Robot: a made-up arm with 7 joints.
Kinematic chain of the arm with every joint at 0, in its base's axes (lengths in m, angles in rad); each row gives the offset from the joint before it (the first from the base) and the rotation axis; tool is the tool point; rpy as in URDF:
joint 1: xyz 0 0 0.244 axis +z
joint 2: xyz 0 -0.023 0.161 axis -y
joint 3: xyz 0 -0.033 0.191 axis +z
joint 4: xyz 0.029 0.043 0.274 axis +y
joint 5: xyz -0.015 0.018 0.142 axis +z
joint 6: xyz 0 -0.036 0.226 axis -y
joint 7: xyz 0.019 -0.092 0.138 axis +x
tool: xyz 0 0 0 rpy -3.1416 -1.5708 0
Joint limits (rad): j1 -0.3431..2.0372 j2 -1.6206..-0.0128 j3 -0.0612..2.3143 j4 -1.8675..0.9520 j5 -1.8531..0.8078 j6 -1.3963..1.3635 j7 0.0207..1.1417
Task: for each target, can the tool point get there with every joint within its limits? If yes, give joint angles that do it. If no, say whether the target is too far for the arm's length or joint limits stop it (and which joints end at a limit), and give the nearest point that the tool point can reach.
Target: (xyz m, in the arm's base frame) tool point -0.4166 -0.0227 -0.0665
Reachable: no: joint limits stop it (at a limit: joint 1, joint 2, joint 4, joint 5, joint 6) | nearest point -0.4556 0.3566 0.0592 | short by 0.402 m
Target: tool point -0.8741 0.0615 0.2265
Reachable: no: joint limits stop it (at a limit: joint 1, joint 2, joint 4, joint 5) | nearest point -0.6482 0.3422 0.2824 | short by 0.365 m
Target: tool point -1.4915 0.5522 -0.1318
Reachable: no: too far | nearest point -0.6607 0.4730 0.1871 | short by 0.893 m
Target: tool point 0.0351 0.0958 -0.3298
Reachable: no: joint limits stop it (at a limit: joint 2, joint 3, joint 4) | nearest point 0.1256 0.3428 0.0606 | short by 0.471 m
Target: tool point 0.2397 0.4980 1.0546
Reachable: yes | joints 1.4629 -1.1372 0.4747 -0.6287 -0.9088 0.8594 0.6118
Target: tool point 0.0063 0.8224 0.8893
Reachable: yes | joints 1.4820 -1.0174 1.6439 -0.0268 0.3941 -0.4465 1.0397
